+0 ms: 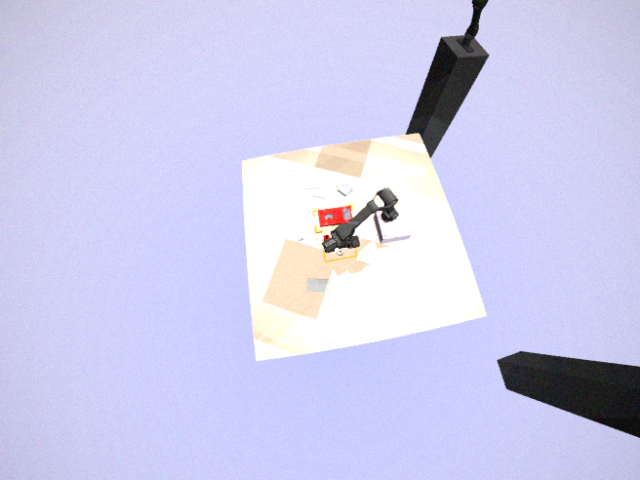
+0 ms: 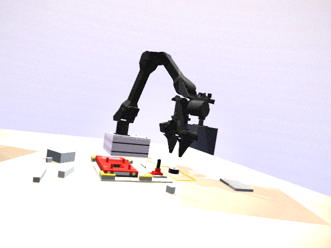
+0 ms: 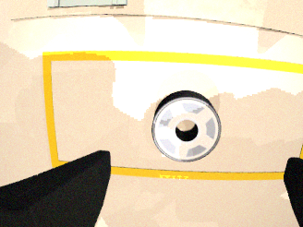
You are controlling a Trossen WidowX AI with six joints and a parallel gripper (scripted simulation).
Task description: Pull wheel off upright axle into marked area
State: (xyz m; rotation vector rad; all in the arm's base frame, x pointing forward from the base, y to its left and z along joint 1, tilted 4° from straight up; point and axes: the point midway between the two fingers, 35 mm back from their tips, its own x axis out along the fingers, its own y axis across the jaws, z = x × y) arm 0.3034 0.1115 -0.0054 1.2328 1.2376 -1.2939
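The wheel lies 60 mm below my gripper tip.
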